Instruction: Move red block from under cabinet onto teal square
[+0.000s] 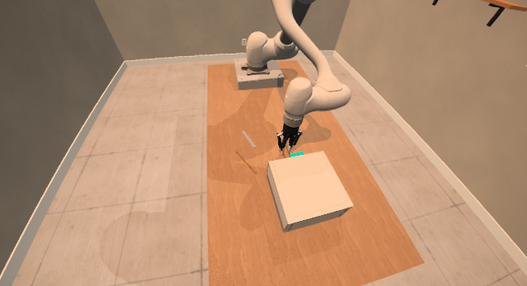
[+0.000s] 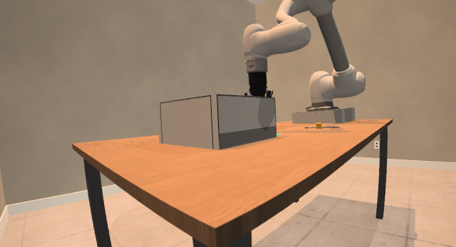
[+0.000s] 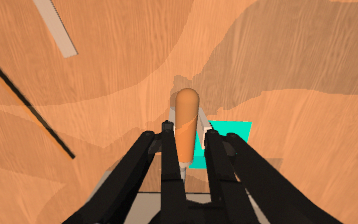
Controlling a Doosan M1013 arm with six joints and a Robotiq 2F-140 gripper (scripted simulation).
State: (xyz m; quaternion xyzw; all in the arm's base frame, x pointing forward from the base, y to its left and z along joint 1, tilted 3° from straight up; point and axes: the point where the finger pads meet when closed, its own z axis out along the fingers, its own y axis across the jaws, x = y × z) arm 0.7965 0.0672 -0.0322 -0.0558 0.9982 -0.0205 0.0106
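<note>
Now: the teal square 70 mm to the left of my hand, 50 mm ahead of it and 40 mm below it. Also, from my hand: red block 220 mm ahead, 60 mm to the left, 20 mm below; then thin stick 220 mm to the right, 30 mm below, 30 mm ahead; then screwdriver 130 mm ahead, 50 mm to the left, 20 mm below.
</note>
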